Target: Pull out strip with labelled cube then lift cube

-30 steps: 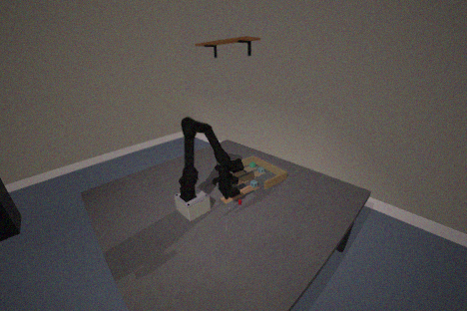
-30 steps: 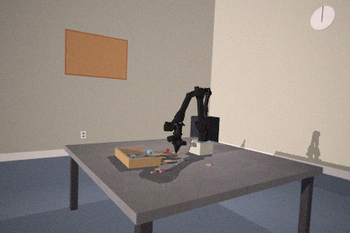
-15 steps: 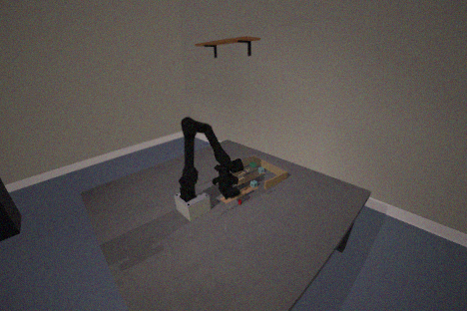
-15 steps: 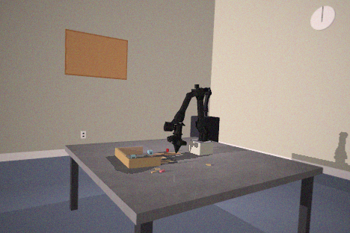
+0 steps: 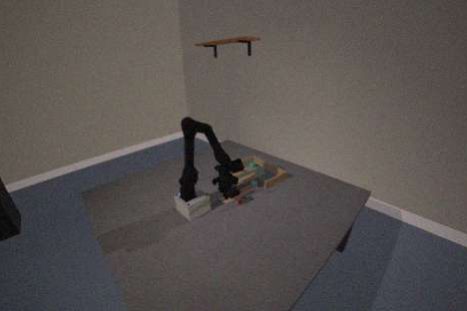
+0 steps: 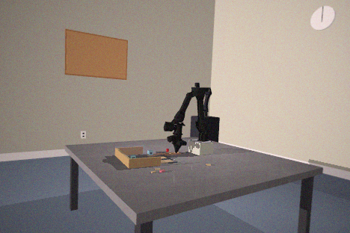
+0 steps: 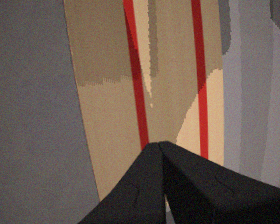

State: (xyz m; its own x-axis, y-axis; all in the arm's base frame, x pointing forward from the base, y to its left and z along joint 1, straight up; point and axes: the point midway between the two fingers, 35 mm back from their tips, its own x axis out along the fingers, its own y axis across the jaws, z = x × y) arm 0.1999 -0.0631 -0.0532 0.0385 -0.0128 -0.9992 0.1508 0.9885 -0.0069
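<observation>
Now: gripper tip 10 cm short of the tan strip and 1 cm to the left of it. From my gripper tip the other things lie so: small red peg (2 cm ahead, 8 cm to the right, 1 cm above).
</observation>
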